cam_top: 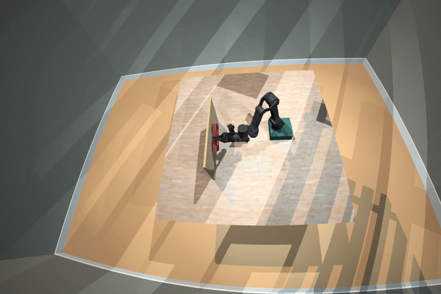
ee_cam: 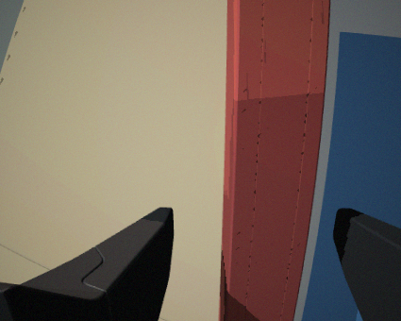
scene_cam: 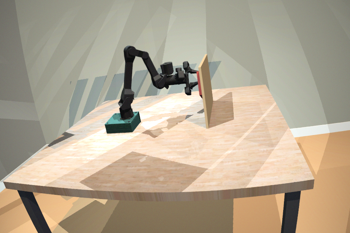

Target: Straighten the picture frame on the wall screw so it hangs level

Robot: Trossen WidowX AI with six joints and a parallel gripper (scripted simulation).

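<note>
My gripper tip is 5 cm above the picture frame, 2 cm to the left of it and 1 cm short of it. The rest, counted from my gripper tip: wall panel (6 cm below, 2 cm ahead, 1 cm to the right).
</note>
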